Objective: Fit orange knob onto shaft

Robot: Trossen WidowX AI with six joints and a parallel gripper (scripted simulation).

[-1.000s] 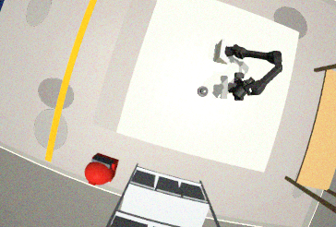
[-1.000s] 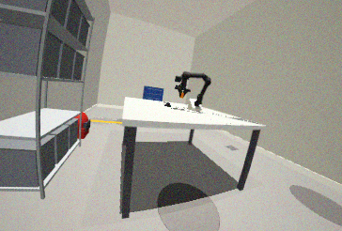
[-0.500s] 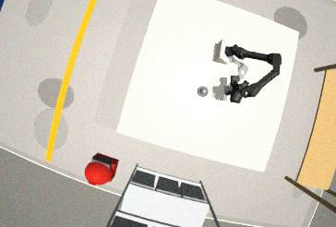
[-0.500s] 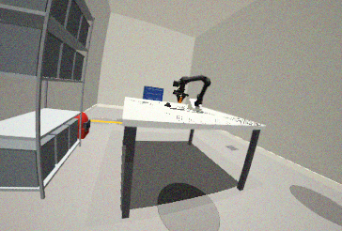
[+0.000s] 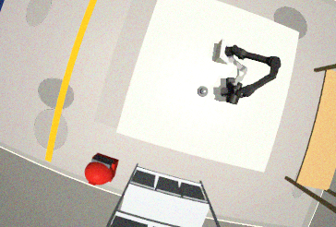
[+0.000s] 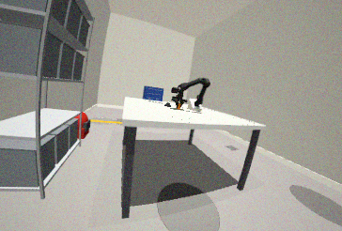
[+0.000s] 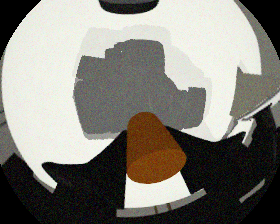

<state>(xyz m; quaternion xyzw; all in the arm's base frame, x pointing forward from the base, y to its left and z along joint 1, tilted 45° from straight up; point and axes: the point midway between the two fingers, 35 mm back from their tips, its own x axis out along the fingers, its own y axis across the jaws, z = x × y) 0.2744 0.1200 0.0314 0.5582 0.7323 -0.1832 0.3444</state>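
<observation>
My gripper tip is 30 mm below the orange knob. From my gripper tip the other things lie so: dark round pedestal (70 mm ahead, 180 mm to the right, 20 mm above).
</observation>
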